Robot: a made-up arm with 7 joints. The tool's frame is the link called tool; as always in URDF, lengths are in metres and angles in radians. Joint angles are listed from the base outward.
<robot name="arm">
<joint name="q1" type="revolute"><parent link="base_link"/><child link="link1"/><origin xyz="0 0 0.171" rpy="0 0 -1.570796"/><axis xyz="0 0 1"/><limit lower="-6.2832" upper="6.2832"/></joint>
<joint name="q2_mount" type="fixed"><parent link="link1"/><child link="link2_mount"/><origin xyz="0 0 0"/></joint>
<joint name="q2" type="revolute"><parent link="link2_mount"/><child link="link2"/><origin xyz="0 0 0" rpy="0 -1.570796 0"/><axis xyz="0 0 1"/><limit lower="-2.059" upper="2.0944"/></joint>
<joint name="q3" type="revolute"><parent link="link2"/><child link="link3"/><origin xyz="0.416 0 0" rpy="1.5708 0 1.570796"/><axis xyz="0 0 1"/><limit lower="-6.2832" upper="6.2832"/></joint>
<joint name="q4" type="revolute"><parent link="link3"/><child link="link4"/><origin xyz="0.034 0 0" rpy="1.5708 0 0"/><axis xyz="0 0 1"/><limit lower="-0.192" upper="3.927"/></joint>
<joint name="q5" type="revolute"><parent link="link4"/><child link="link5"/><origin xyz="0.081 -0.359 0" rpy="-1.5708 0 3.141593"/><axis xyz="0 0 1"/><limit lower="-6.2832" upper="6.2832"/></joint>
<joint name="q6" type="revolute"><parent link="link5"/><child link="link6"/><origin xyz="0 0 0" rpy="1.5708 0 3.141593"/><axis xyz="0 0 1"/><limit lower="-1.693" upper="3.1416"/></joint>
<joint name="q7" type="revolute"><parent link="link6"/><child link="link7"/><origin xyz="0.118 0.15 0" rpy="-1.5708 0 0"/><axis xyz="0 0 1"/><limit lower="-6.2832" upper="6.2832"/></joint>
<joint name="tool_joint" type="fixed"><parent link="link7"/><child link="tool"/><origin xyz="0 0 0"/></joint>
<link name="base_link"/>
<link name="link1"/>
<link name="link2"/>
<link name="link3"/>
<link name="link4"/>
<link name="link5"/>
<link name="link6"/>
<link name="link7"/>
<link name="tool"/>
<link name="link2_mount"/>
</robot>
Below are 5 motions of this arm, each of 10 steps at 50 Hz.
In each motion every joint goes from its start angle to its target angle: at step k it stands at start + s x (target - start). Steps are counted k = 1, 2, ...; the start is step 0. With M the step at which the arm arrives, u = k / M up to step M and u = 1 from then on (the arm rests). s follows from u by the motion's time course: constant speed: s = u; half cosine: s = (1 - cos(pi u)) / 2; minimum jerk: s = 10 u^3 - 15 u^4 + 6 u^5.
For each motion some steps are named. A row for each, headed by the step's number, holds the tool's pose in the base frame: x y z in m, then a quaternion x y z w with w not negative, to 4 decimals.
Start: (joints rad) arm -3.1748 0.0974 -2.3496 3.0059 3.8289 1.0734 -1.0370
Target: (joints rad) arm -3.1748 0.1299 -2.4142 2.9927 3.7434 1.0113 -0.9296
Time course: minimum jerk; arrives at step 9
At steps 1, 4, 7, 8, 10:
1: -0.0843 -0.0533 1.1318 0.4418 -0.1581 0.1800 0.8645
4: -0.0973 -0.0466 1.1324 0.4219 -0.1810 0.1765 0.8707
7: -0.1142 -0.0373 1.1327 0.3935 -0.2100 0.1712 0.8785
8: -0.1162 -0.0361 1.1327 0.3899 -0.2134 0.1705 0.8794
10: -0.1166 -0.0359 1.1327 0.3893 -0.2140 0.1704 0.8796

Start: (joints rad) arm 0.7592 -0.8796 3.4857 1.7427 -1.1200 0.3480 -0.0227
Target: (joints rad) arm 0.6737 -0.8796 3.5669 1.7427 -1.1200 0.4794 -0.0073
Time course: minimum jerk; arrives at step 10
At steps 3, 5, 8, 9, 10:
3: -0.4174 -0.7108 0.1783 0.7550 -0.5600 -0.0497 0.3374
5: -0.4301 -0.7023 0.1774 0.7471 -0.5763 -0.0574 0.3263
8: -0.4464 -0.6904 0.1764 0.7362 -0.5971 -0.0673 0.3114
9: -0.4482 -0.6890 0.1763 0.7349 -0.5994 -0.0683 0.3097
10: -0.4485 -0.6888 0.1763 0.7347 -0.5998 -0.0685 0.3094

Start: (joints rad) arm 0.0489 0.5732 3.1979 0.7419 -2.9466 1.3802 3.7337
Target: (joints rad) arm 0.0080 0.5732 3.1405 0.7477 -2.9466 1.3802 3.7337
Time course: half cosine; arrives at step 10
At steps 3, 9, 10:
3: -0.3415 -0.0130 0.6095 -0.1387 -0.1908 0.3140 0.9196
9: -0.3412 0.0210 0.6117 -0.1556 -0.1804 0.2849 0.9285
10: -0.3411 0.0221 0.6117 -0.1561 -0.1801 0.2839 0.9288

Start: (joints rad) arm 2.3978 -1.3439 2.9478 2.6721 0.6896 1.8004 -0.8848
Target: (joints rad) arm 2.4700 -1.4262 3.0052 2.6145 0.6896 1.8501 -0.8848
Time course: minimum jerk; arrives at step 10
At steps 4, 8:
4: 0.6561 -0.4977 0.0311 -0.9339 -0.0324 -0.0224 0.3554
8: 0.6677 -0.4459 -0.0225 -0.9126 -0.0489 0.0142 0.4057

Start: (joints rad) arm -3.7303 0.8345 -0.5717 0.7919 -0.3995 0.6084 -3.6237
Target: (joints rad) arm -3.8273 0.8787 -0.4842 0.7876 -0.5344 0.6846 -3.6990
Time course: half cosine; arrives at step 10
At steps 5, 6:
5: -0.1304 0.3979 -0.0873 0.9028 -0.0618 0.4221 0.0540
6: -0.1260 0.3940 -0.0918 0.8998 -0.0477 0.4288 0.0654

